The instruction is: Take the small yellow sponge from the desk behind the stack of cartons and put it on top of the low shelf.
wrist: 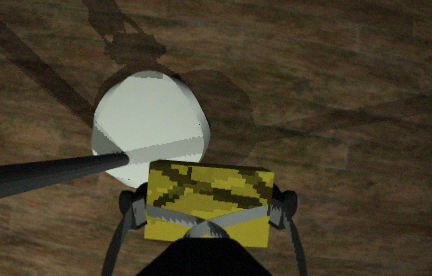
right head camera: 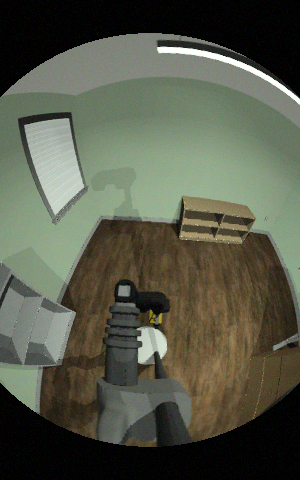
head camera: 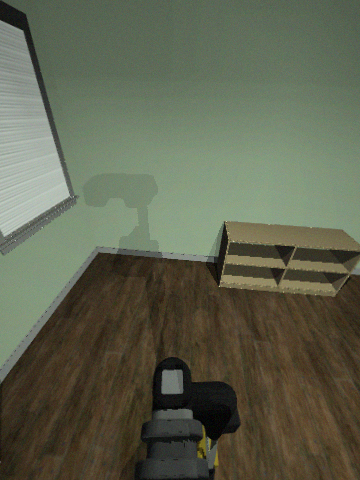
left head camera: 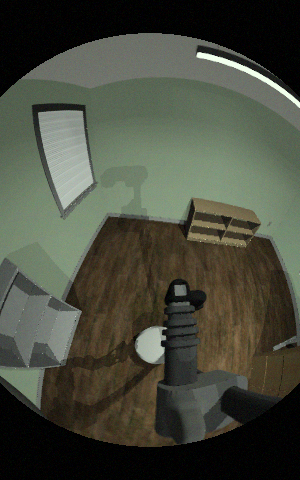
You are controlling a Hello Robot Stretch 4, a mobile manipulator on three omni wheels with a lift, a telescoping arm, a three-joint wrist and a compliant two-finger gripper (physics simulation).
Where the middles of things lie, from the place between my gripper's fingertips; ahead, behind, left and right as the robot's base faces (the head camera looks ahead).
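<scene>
Position of my gripper: 2 cm below the small yellow sponge (wrist: 205, 190), which I can see.
</scene>
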